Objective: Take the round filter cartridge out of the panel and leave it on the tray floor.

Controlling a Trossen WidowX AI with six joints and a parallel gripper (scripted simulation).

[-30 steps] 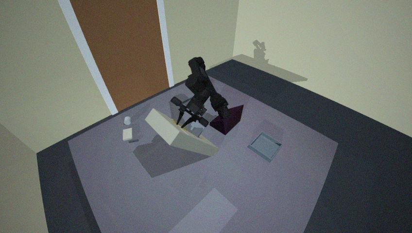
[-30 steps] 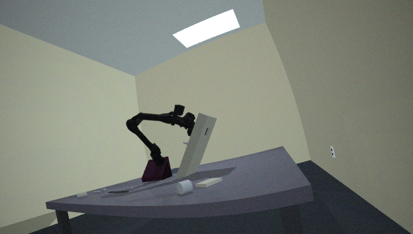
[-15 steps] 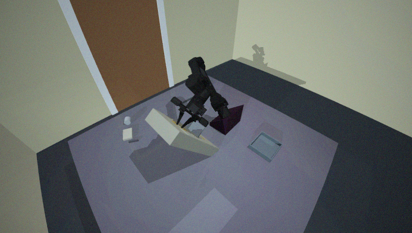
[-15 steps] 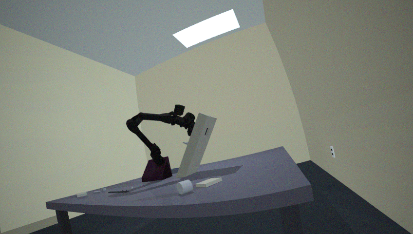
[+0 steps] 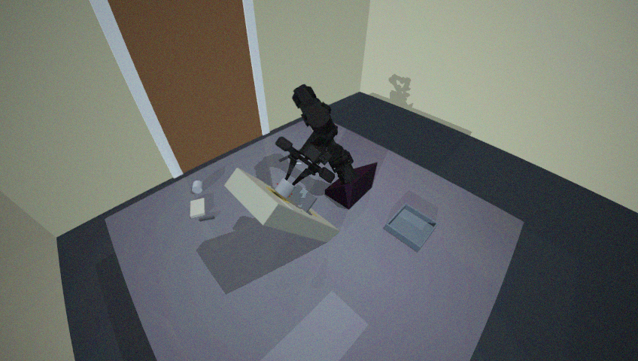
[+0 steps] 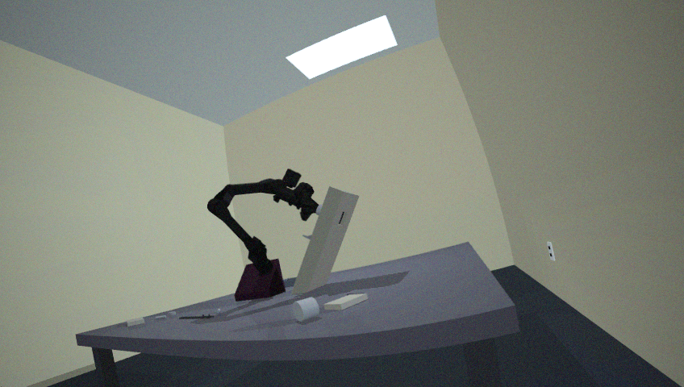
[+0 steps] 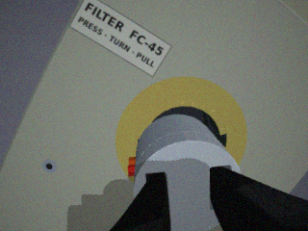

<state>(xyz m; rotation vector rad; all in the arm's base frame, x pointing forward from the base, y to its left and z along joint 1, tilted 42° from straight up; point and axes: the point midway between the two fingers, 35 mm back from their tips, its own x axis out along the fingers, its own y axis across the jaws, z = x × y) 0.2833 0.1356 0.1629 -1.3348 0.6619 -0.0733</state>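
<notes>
Now: the grey shelf 50 mm behind my gripper tip and 120 mm below it. Round my gripper tip: round filter cartridge: 10 mm ahead, 10 mm below; then dark rod: 170 mm ahead, 340 mm to the right, 300 mm below; then tray: 360 mm behind, 290 mm to the left, 290 mm below.
</notes>
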